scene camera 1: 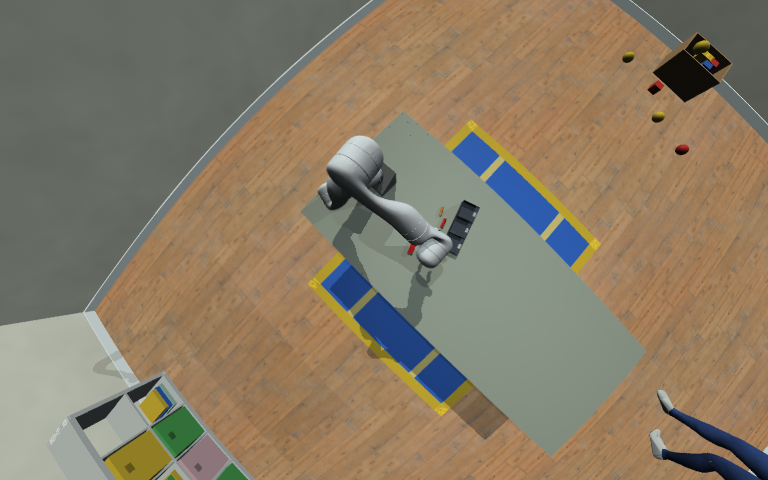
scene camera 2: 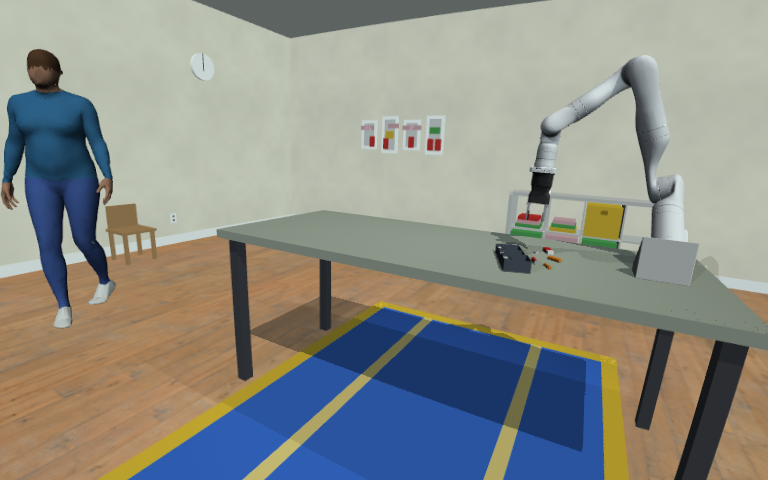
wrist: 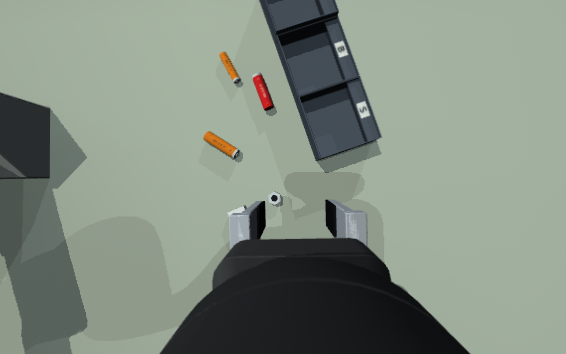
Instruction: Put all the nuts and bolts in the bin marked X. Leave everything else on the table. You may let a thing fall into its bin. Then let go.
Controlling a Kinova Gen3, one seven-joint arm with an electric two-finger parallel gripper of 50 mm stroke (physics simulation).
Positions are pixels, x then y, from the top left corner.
Scene:
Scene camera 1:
dark three-compartment bin: 466, 214
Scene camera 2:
my gripper: 534, 220
dark three-compartment bin: 511, 257
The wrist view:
my gripper: 295, 213
dark three-compartment bin: 323, 77

